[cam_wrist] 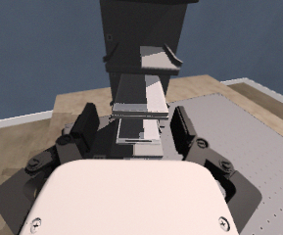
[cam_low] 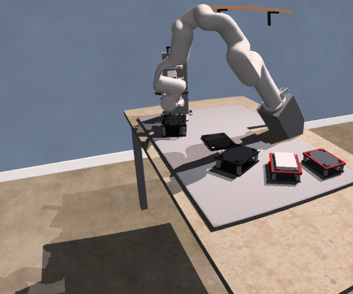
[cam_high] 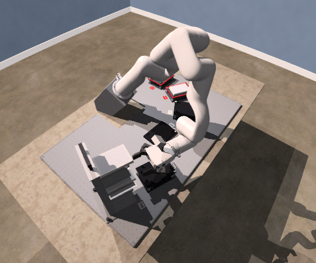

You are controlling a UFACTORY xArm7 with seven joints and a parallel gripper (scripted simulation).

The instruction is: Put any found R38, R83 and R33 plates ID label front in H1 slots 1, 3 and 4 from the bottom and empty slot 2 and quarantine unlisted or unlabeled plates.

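The pale plate is 100 mm to the right of my hand, 100 mm below it and 20 mm behind it. Round my hand: plate hotel H1: 180 mm to the right, 20 mm behind, 10 mm below; H1 deck label: 200 mm below, 90 mm ahead, 60 mm to the right; RG deck label: 200 mm below, 190 mm to the left, 10 mm ahead.
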